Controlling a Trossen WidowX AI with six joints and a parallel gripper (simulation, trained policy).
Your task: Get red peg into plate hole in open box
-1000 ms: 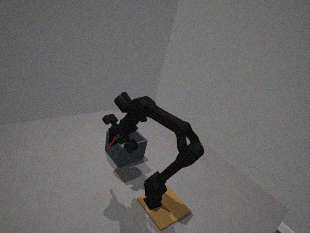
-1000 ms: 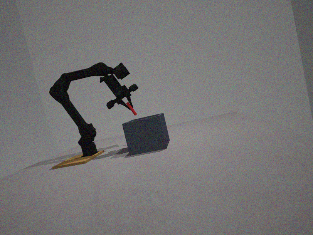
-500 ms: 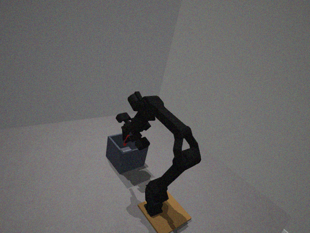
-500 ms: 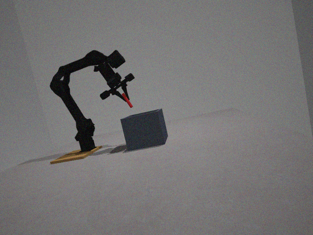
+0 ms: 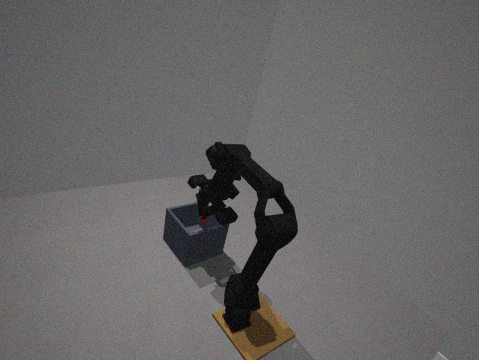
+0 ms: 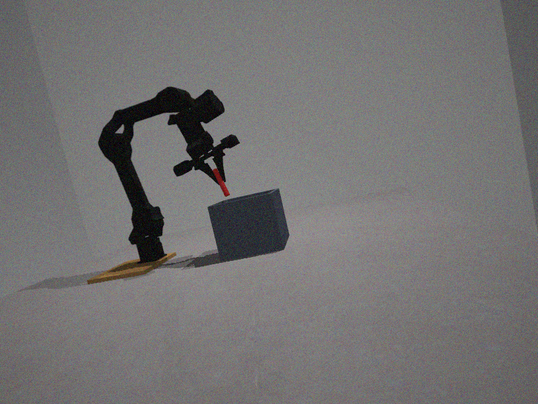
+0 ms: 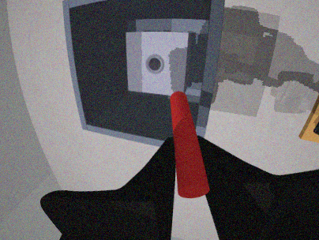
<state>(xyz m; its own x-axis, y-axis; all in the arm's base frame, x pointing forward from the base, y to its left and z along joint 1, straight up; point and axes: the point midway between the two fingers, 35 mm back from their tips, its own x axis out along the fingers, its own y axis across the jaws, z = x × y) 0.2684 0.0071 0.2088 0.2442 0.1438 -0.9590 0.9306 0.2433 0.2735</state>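
My gripper tip is 14 cm above the plate, 7 cm short of it and 2 cm to the left of it. Round my gripper tip: red peg 1 cm to the right.
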